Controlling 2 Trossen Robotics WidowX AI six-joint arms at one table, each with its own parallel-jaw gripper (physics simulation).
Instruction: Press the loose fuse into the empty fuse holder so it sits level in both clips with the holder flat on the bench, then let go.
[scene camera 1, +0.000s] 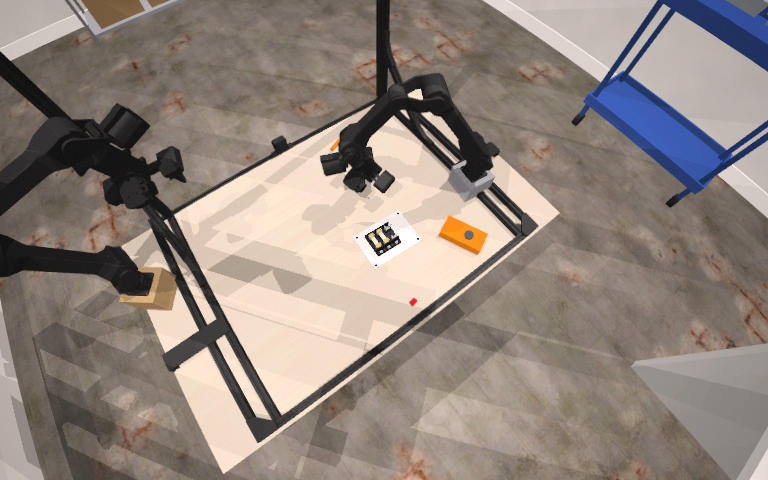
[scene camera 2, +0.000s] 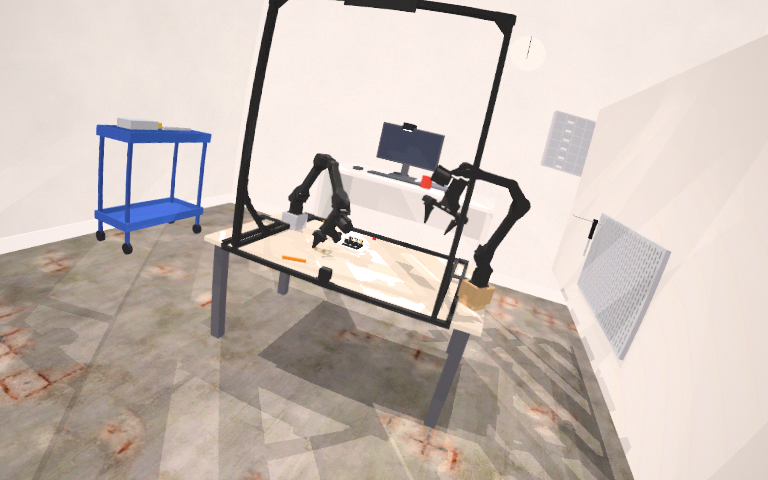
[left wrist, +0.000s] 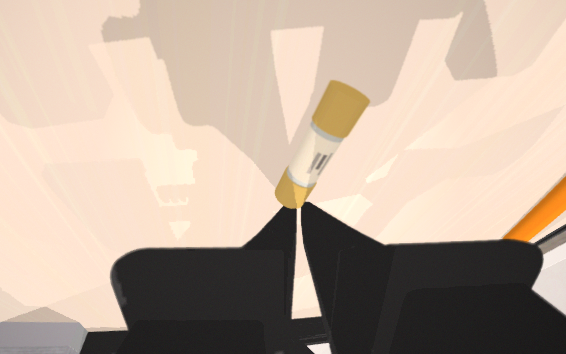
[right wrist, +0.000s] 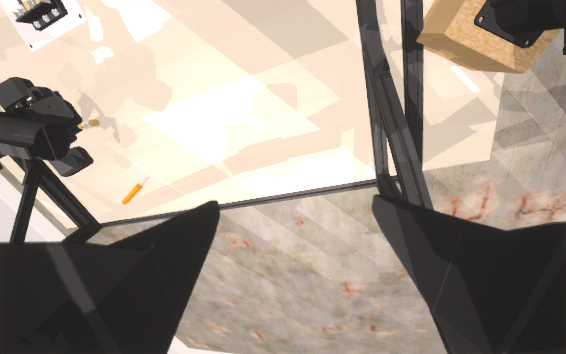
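Observation:
The loose fuse, cream with gold end caps, lies at the tips of my left gripper. These fingers are shut almost together at its near end cap; the fuse is much wider than their gap and does not look held. The fuse is mostly hidden under the arm in scene camera 1. The black fuse holder sits on a white plate, with fuses in some places and an empty place. My right gripper is open and empty, high up.
An orange block with a grey round spot lies right of the holder in scene camera 1, and a small red piece lies nearer the table's lower edge. An orange-handled tool lies by the rail. Black frame rails border the table.

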